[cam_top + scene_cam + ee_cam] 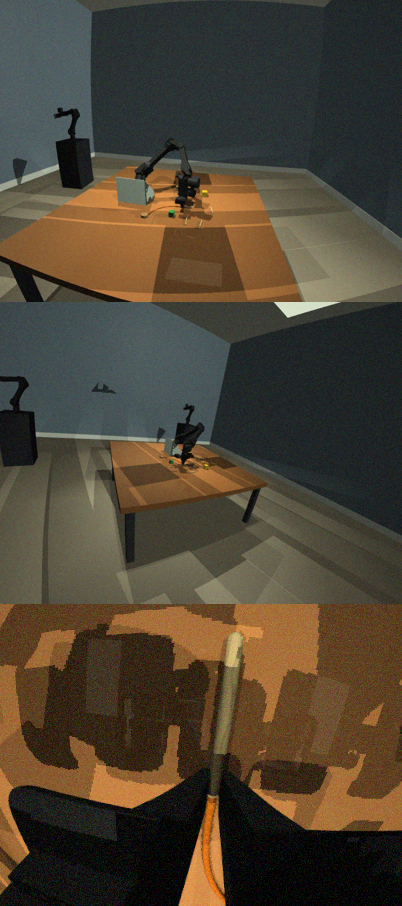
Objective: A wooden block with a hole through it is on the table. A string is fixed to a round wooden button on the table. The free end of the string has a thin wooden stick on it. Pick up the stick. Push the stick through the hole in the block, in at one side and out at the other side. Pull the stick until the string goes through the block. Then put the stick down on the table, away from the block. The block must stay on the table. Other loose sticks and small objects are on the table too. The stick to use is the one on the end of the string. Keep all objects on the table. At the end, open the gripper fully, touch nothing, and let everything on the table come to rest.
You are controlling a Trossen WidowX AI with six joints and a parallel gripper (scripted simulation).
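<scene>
My gripper tip is now 100 mm to the left of the green block, 60 mm past it and 10 mm below it. From my gripper tip the other things lie so: yellow cube (170 mm to the left, 150 mm ahead, 20 mm above); then round wooden button (210 mm behind, 120 mm to the right); then thin pale stick (10 mm ahead).
</scene>
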